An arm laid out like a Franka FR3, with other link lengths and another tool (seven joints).
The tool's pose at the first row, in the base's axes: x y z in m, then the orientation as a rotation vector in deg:
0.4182, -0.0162, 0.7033, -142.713, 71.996, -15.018
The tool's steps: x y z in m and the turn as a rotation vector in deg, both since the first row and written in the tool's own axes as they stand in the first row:
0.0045, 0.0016, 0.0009, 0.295, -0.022, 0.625
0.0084, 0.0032, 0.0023, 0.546, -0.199, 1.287
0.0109, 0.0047, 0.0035, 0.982, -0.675, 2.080
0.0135, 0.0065, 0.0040, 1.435, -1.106, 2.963
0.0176, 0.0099, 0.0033, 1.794, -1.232, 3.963
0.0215, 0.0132, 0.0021, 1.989, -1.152, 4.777
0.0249, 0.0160, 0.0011, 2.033, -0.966, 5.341
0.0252, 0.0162, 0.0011, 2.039, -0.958, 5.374
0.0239, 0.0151, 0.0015, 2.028, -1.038, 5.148
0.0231, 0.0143, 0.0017, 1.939, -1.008, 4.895
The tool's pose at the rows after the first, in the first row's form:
0.4200, -0.0205, 0.7019, -142.028, 72.616, -15.002
0.4215, -0.0242, 0.7001, -141.325, 73.234, -14.755
0.4223, -0.0268, 0.6984, -140.322, 73.803, -14.200
0.4226, -0.0298, 0.6973, -139.245, 74.482, -13.692
0.4223, -0.0351, 0.6967, -138.211, 75.452, -13.489
0.4218, -0.0404, 0.6966, -137.476, 76.353, -13.498
0.4214, -0.0449, 0.6965, -137.060, 77.068, -13.617
0.4214, -0.0452, 0.6965, -137.032, 77.107, -13.622
0.4216, -0.0435, 0.6965, -137.193, 76.815, -13.571
0.4218, -0.0423, 0.6966, -137.455, 76.572, -13.622

